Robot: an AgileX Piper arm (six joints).
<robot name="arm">
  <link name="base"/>
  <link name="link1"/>
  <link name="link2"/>
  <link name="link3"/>
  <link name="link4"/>
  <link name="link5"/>
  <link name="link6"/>
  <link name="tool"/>
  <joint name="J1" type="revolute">
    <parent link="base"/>
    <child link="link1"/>
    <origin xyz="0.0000 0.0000 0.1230"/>
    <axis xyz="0 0 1"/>
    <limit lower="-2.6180" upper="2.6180"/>
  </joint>
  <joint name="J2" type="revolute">
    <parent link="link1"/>
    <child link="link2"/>
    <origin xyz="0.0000 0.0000 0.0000"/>
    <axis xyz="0 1 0"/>
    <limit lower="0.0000" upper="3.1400"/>
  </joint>
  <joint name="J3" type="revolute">
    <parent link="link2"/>
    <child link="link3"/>
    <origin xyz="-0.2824 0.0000 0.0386"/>
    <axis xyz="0 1 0"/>
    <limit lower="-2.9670" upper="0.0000"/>
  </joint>
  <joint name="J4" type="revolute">
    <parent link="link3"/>
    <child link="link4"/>
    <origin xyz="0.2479 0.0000 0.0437"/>
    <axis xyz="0.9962 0 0.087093"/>
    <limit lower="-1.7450" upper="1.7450"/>
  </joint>
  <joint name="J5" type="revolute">
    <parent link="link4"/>
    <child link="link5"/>
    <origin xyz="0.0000 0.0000 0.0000"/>
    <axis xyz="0 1 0"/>
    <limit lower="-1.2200" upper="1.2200"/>
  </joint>
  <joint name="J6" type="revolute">
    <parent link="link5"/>
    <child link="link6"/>
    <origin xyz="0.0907 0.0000 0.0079"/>
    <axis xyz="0.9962 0 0.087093"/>
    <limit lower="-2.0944" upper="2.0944"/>
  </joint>
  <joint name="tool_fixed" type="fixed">
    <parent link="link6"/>
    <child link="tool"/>
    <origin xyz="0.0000 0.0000 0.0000" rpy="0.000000 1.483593 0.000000"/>
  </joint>
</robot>
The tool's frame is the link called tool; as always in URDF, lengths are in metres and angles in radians.
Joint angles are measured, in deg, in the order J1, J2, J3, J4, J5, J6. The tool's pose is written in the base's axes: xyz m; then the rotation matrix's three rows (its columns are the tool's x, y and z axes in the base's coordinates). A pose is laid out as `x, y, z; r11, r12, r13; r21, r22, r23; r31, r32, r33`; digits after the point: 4 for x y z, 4 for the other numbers.
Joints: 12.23, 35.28, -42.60, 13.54, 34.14, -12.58
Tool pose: 0.1111, 0.0363, 0.3601; -0.3438, -0.3378, 0.8762; -0.0977, 0.9409, 0.3244; -0.9339, 0.0259, -0.3565
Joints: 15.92, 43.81, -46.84, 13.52, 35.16, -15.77
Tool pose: 0.1399, 0.0527, 0.3630; -0.3944, -0.4211, 0.8167; -0.1960, 0.9069, 0.3730; -0.8978, -0.0130, -0.4403
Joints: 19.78, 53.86, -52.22, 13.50, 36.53, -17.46
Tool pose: 0.1743, 0.0761, 0.3621; -0.4503, -0.5001, 0.7397; -0.2818, 0.8657, 0.4137; -0.8472, -0.0222, -0.5308
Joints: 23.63, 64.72, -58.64, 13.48, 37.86, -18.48
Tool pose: 0.2112, 0.1066, 0.3563; -0.4935, -0.5716, 0.6555; -0.3618, 0.8203, 0.4429; -0.7909, -0.0186, -0.6117
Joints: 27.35, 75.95, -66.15, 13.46, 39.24, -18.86
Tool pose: 0.2480, 0.1434, 0.3455; -0.5224, -0.6323, 0.5721; -0.4321, 0.7747, 0.4617; -0.7351, -0.0060, -0.6779
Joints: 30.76, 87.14, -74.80, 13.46, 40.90, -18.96
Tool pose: 0.2823, 0.1842, 0.3304; -0.5359, -0.6830, 0.4963; -0.4930, 0.7304, 0.4727; -0.6854, 0.0086, -0.7281
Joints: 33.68, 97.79, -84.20, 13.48, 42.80, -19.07
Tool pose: 0.3122, 0.2254, 0.3123; -0.5351, -0.7249, 0.4337; -0.5442, 0.6885, 0.4794; -0.6461, 0.0205, -0.7629
